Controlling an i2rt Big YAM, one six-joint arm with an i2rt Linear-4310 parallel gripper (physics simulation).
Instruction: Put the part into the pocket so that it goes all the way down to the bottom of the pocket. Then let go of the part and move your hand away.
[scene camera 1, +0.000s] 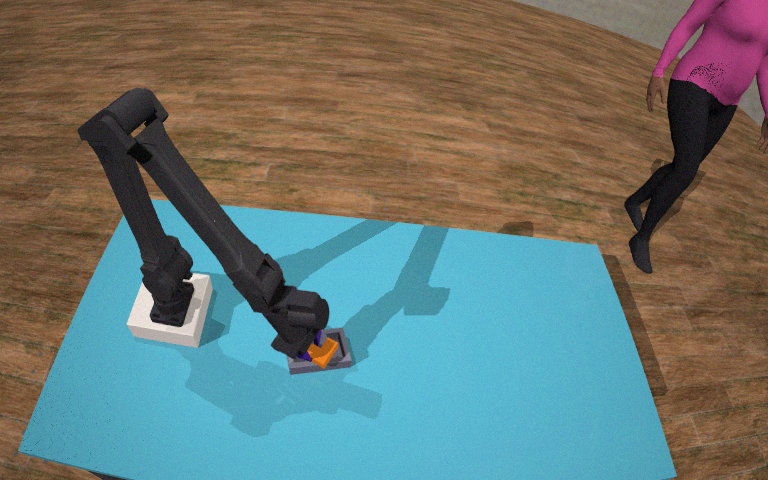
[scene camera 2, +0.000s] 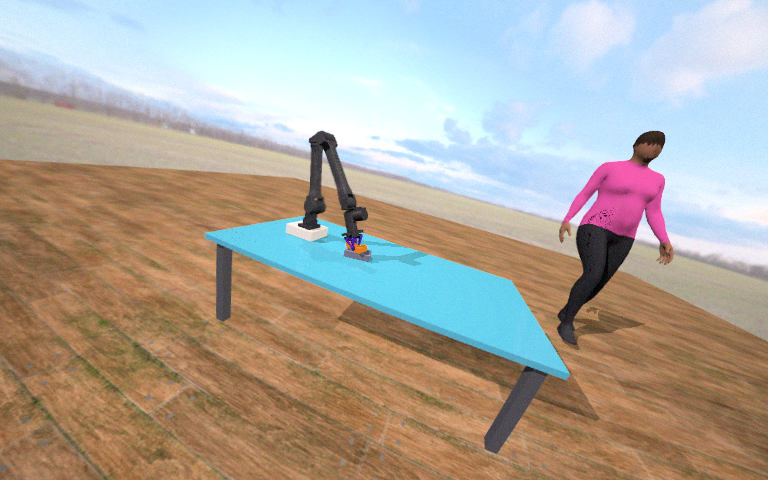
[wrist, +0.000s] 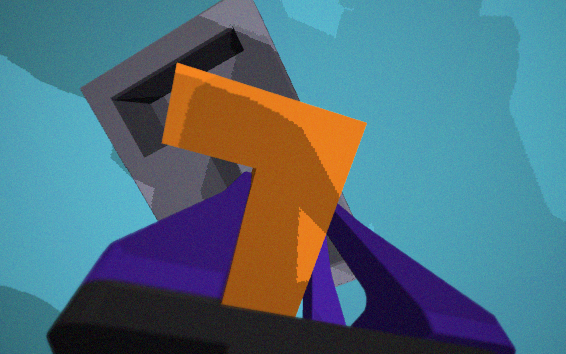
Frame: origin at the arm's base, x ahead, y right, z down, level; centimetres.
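Where they show: gripper, between the fingertips: (scene camera 1: 312, 354) (scene camera 2: 355, 250) (wrist: 280, 192); arm's base, origin of its link: (scene camera 1: 172, 304) (scene camera 2: 309, 226).
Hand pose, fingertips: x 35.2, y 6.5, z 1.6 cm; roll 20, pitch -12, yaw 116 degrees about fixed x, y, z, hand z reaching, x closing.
Each offset is from my fingertips to the top centre of the thing. Level surfaces: height alone.
The orange L-shaped part @[dx -0.9, dy -1.8, dz -3.8 cm] (scene camera 1: 323, 353) (scene camera 2: 361, 249) (wrist: 275, 220) is held between the purple fingers of my gripper (scene camera 1: 312, 346) (scene camera 2: 354, 244) (wrist: 280, 192), which is shut on it. The grey block @[dx +0.7, dy -2.4, dz +0.4 cm] (scene camera 1: 339, 364) (scene camera 2: 355, 256) (wrist: 100, 100) with the pocket lies on the table below the part. In the wrist view the part is over the block, not in the pocket, and is turned at a clear angle to the pocket's edges. Its corner reaches past the block's right side there. The part and fingers hide much of the pocket; whether the part touches the rim cannot be told.
The blue table @[dz +4.0 cm] (scene camera 1: 481, 339) (scene camera 2: 424, 288) carries the arm's white base (scene camera 1: 164, 333) (scene camera 2: 297, 229) to the left of the block. A person in a pink top (scene camera 1: 719, 62) (scene camera 2: 628, 198) is on the wooden floor beyond the table's right end.
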